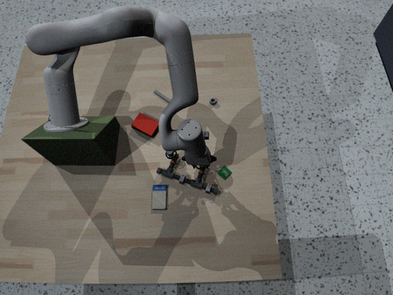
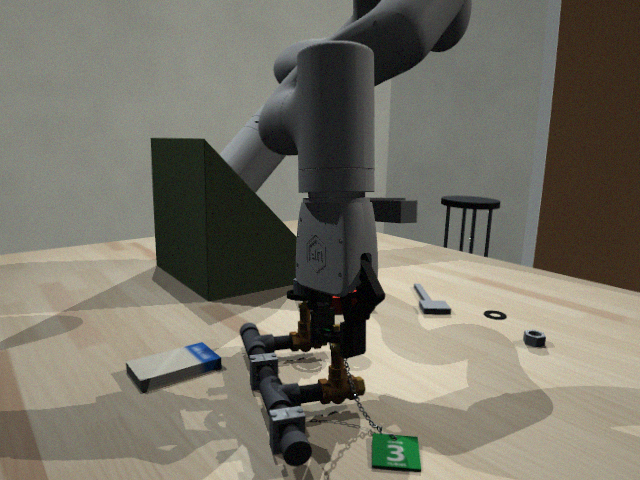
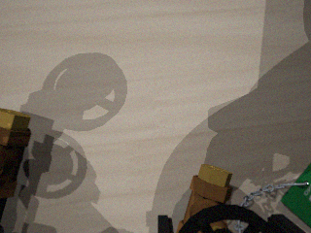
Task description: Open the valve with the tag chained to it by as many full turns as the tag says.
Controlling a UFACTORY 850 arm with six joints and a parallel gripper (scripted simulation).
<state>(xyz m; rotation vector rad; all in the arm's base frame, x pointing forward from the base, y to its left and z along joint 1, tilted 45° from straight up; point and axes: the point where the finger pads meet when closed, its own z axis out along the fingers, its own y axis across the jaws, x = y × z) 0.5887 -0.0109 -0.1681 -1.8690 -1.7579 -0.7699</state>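
The green tag is 100 mm ahead of my hand and 90 mm below it. The rest, counted from my hand: red block 280 mm behind, 220 mm to the left, 80 mm below; then grey-and-blue block 180 mm behind, 130 mm to the right, 80 mm below; then grey bar tool 180 mm behind, 370 mm to the left, 80 mm below.
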